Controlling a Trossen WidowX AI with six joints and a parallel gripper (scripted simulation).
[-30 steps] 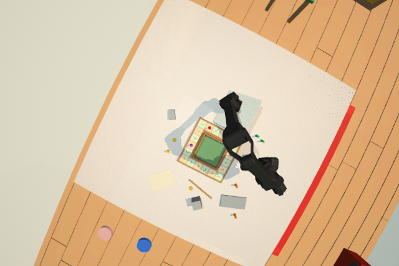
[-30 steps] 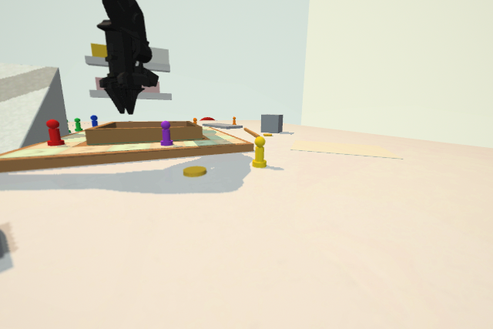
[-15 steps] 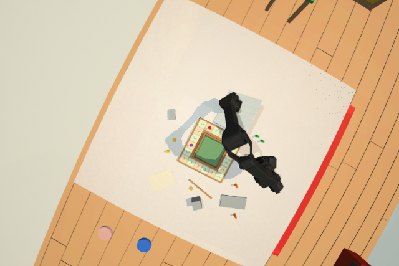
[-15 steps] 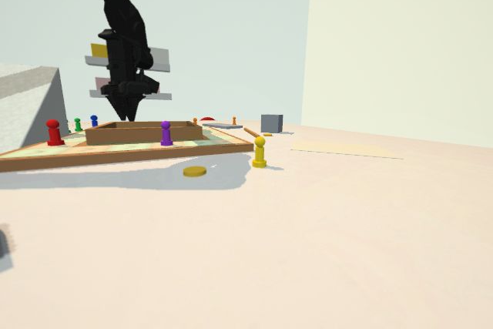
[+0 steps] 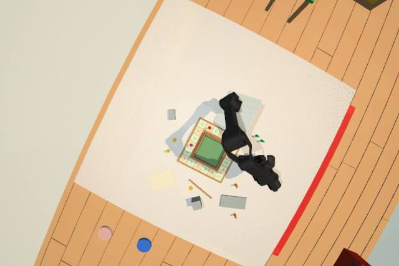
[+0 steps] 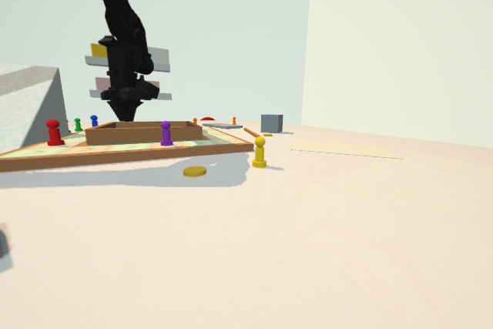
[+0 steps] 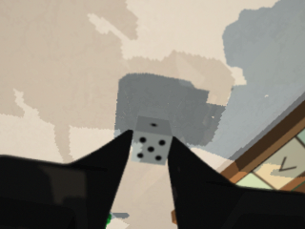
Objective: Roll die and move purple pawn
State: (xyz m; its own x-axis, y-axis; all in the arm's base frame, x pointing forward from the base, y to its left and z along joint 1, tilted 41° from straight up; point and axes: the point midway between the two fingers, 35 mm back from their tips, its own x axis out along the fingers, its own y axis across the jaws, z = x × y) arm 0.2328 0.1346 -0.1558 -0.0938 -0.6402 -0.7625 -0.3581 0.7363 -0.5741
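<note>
The purple pawn is 60 mm ahead of my gripper tip, 350 mm to the right of it and 20 mm above it. Also, from my gripper tip: green tray 50 mm ahead, 230 mm to the right; white die right at my gripper tip; blue pawn 60 mm behind, 110 mm to the right, 20 mm above.
</note>
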